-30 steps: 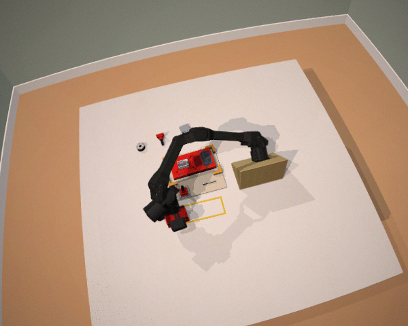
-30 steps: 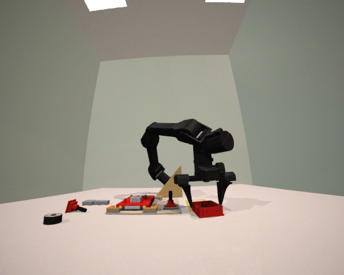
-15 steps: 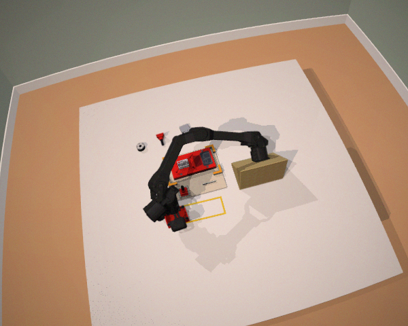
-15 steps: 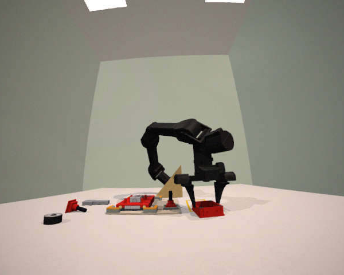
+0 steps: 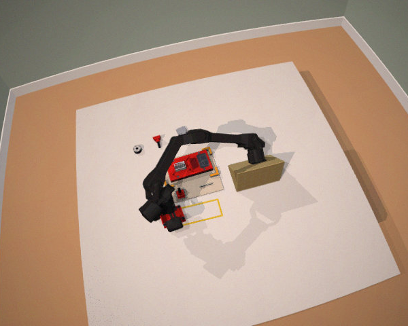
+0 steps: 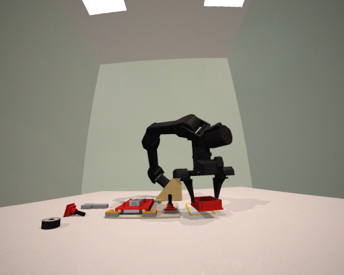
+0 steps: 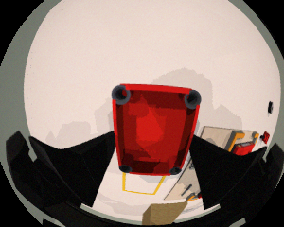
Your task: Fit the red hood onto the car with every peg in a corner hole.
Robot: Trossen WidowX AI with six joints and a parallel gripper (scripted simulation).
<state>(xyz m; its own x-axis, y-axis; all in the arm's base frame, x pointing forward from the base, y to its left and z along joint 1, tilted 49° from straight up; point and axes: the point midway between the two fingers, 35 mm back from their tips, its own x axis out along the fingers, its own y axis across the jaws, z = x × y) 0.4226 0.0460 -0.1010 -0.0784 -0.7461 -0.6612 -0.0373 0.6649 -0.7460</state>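
Right now my gripper tip is 60 mm past the black post, 100 mm to the left of it and 10 mm above it. Round my gripper tip: red hood: 10 mm below; then grey engine block: 100 mm behind, 220 mm to the right, 20 mm below; then black wheel: 70 mm ahead, 410 mm to the right, 30 mm below.
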